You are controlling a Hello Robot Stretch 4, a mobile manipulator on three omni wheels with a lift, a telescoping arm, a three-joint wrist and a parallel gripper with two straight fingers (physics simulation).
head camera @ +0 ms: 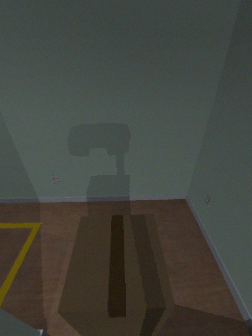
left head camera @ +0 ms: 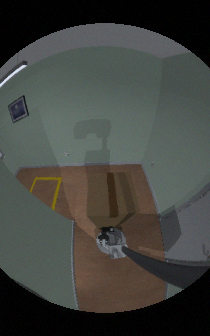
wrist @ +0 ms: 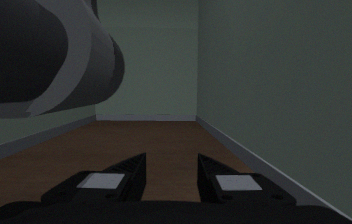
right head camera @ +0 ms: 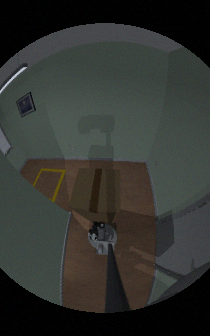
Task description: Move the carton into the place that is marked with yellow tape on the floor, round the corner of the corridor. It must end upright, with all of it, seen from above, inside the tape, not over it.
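Places are measured from the robot's base along level axes (x ahead, y right, z down), in centimetres.
Pixels of known places: gripper, between the fingertips: (left head camera: 103,246) (wrist: 171,168) (right head camera: 92,240).
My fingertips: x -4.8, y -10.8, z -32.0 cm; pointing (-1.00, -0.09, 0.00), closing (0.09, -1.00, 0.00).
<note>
Behind a point stands the place of what it marks.
The brown carton (head camera: 92,270) @(x 31.4, y -9.3, z -100.5 cm) (left head camera: 97,197) @(x 32.8, y -10.4, z -100.5 cm) (right head camera: 84,195) @(x 30.1, y -7.9, z -100.5 cm) stands upright on the floor in front of the robot, a dark strip along its top. Its lower parts are partly hidden. The yellow tape (head camera: 17,225) @(x 128.8, y -125.5, z 2.7 cm) (left head camera: 47,178) @(x 128.3, y -136.8, z 3.4 cm) (right head camera: 52,170) @(x 127.1, y -135.6, z 3.5 cm) marks a place on the floor to the carton's left, with a gap between them; its near left part is hidden behind the inner corner wall. My gripper (wrist: 171,168) @(x -4.8, y -10.8, z -32.0 cm) is open and empty, its two fingers apart. It is held over the robot's base, on the near side of the carton, and points along the corridor.
The inner corner wall (head camera: 12,322) @(x 30.8, y -58.0, z -46.4 cm) (left head camera: 35,235) @(x 3.7, y -59.0, z -90.2 cm) (right head camera: 32,232) @(x -8.1, y -59.4, z -80.6 cm) stands at the near left. The far wall (head camera: 165,165) @(x 160.9, y 58.6, z -54.5 cm) is behind the carton and carries the robot's shadow. The right wall (head camera: 230,165) @(x 108.0, y 94.7, z -86.2 cm) runs along the carton's right, with a strip of floor between. A picture (left head camera: 18,109) @(x 167.1, y -162.7, z -162.2 cm) (right head camera: 26,104) @(x 167.1, y -160.5, z -162.4 cm) hangs at the left.
</note>
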